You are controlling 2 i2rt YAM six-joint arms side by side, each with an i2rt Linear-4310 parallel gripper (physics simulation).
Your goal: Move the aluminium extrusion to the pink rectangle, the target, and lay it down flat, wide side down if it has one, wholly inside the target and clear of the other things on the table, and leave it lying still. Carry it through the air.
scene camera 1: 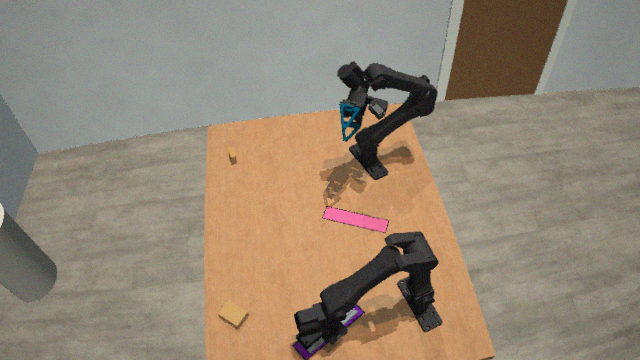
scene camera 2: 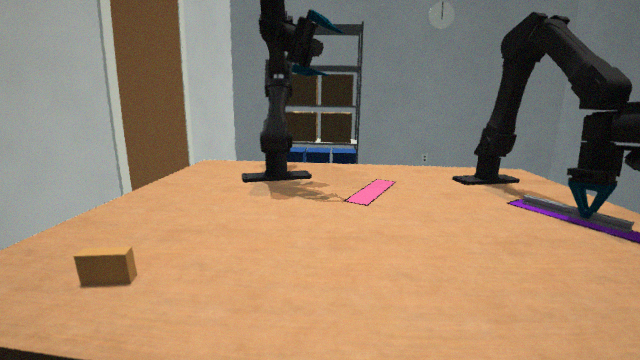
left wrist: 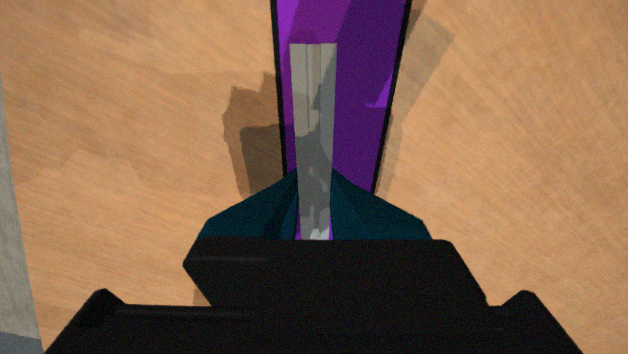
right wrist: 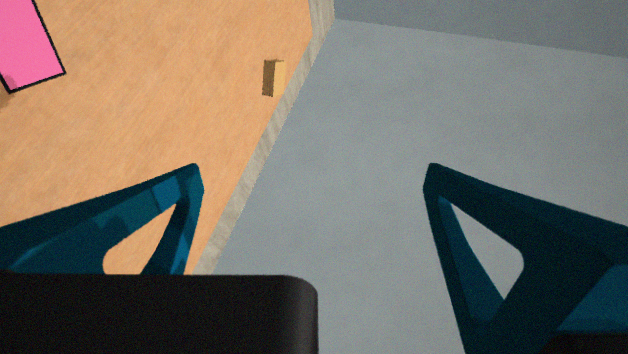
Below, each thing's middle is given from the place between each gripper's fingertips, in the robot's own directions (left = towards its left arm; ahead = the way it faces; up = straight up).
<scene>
Right now my left hand is 20 mm past the aluminium extrusion [scene camera 2: 600, 219] and 10 mm to the left of it. From my left hand the other things lie so: pink rectangle [scene camera 1: 334, 214] 410 mm to the right, 200 mm behind, 10 mm below; then purple rectangle [left wrist: 369, 47] 20 mm to the right, 20 mm behind, 10 mm below.
Right now my right hand is 32 cm above the pink rectangle, 11 cm to the right of it and 2 cm past it. The rest, counted from my right hand: purple rectangle (50 cm to the left, 32 cm below, 16 cm ahead); then aluminium extrusion (51 cm to the left, 32 cm below, 15 cm ahead).
</scene>
